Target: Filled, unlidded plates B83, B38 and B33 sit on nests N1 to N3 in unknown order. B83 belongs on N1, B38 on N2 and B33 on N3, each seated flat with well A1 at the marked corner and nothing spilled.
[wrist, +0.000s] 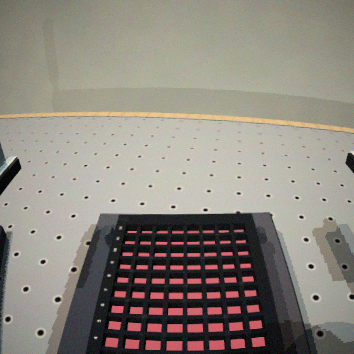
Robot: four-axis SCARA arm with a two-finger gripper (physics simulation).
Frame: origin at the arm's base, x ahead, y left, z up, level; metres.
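Seen in the pictures: gripper, fingertip midpoint: (181, 138).
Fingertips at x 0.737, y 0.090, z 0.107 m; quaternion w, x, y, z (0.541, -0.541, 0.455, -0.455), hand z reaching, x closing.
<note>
Pixels of each thing's middle, then the offset from my fingertips to it. "pt": a spot on its surface instead. Level surfaces: height alone.
- black plate at the middle of its body: (184, 307) dz -0.075, dx -0.024, dy -0.004 m
- nest at a spot on its surface: (282, 285) pt dz -0.083, dx +0.000, dy -0.054 m
- light grey deck at its surface level: dz -0.094 m
- thin wooden edge strip at a spot on its surface: (175, 117) pt dz -0.094, dx +0.260, dy +0.056 m
A black plate (185, 287) with rows of pink-filled wells lies in the lower middle of the wrist view, its near end cut off by the frame. It looks level, and no spill shows on its visible part. Small numbers run along its left edge; no plate name is readable. Dark grey borders of what looks like a nest (282, 285) show on both sides of it. The corner mark and well A1 do not show. My gripper (181, 138) is open and empty, its fingers cut off at the left and right edges of the view, wide apart and clear of the plate.
A light grey deck (165, 182) with a grid of small holes surrounds the nest. A thin wooden edge strip (175, 116) runs along its back, before a plain wall (200, 50). Part of a dark object (2, 280) shows at the lower left edge. Shadows fall at the right.
</note>
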